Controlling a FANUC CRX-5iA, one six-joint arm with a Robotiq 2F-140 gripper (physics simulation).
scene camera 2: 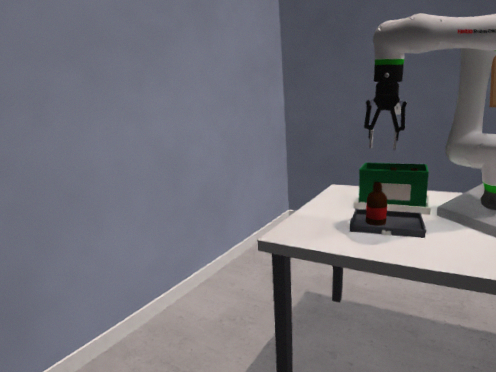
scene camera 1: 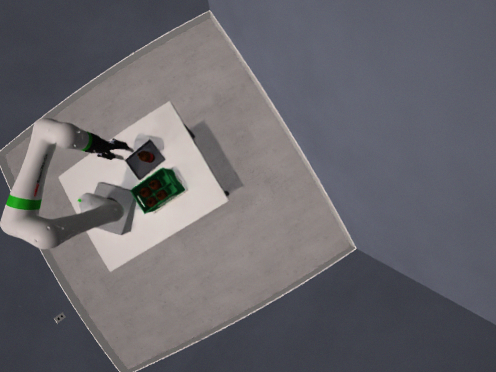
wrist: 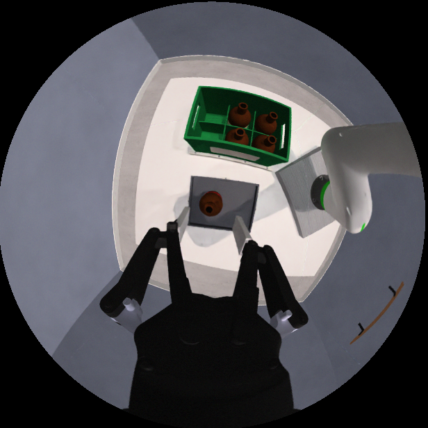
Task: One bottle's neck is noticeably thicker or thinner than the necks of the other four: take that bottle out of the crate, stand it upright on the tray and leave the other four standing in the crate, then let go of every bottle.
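Frame: origin at the arm's base, x ahead, y left, z up, level; centimetres.
Seen in the pictures: gripper, fingertip midpoint: (scene camera 2: 382, 148) (scene camera 1: 127, 154).
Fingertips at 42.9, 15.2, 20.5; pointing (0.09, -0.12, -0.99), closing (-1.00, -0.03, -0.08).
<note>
Offsets run from my fingertips to a thing's top centre, as dx, dy, dz. Level surfaces: height alone.
A brown bottle with a red label @[+1.1, +1.6, -12.3] (scene camera 1: 146, 157) (scene camera 2: 376, 209) (wrist: 210, 204) stands upright on the dark tray @[-2.9, +2.2, -25.8] (scene camera 1: 140, 173) (scene camera 2: 407, 232) (wrist: 240, 187), towards its left side in scene camera 2. The green crate @[-2.0, -25.0, -10.8] (scene camera 1: 172, 200) (scene camera 2: 369, 186) (wrist: 202, 145) holds several brown bottles, among them a rear one (wrist: 240, 116) and a front one (wrist: 237, 136) in the wrist view; they stand in its compartments. My gripper (scene camera 1: 127, 153) (scene camera 2: 383, 148) (wrist: 211, 218) is open and empty, high above the standing bottle and apart from it. The lower parts of the crate's bottles are hidden.
The crate stands behind the tray on the white table @[dz -28.3] (scene camera 1: 170, 227) (scene camera 2: 310, 230) (wrist: 155, 175) in scene camera 2. The robot's grey base plate (scene camera 1: 124, 222) (scene camera 2: 462, 215) (wrist: 300, 215) lies beside the crate and the tray.
</note>
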